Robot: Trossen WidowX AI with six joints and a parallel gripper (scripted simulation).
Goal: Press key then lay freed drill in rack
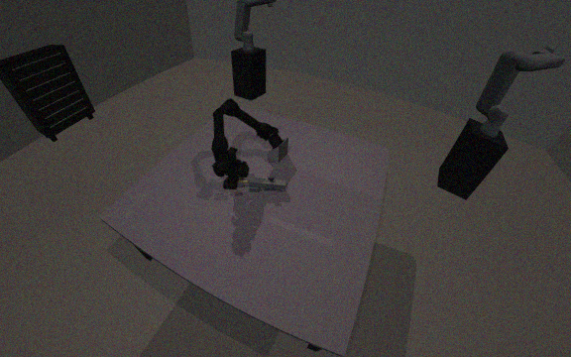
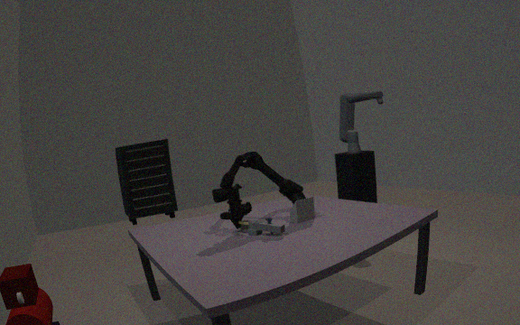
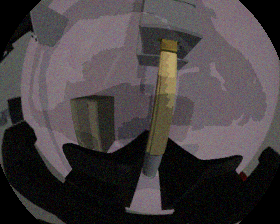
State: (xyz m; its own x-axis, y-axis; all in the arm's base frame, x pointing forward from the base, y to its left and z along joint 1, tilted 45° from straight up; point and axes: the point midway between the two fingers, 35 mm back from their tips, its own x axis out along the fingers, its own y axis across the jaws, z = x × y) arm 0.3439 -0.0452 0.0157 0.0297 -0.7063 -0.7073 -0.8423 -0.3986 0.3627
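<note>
Now: gripper tip 60 mm past the grey rack and 40 mm to the left of it. Also, from my gripper tip: key: 160 mm to the left, 100 mm behind, 30 mm above; grey block: 140 mm to the left, 90 mm behind, 10 mm above; yellow drill: 30 mm to the left, 30 mm above, 20 mm behind.
</note>
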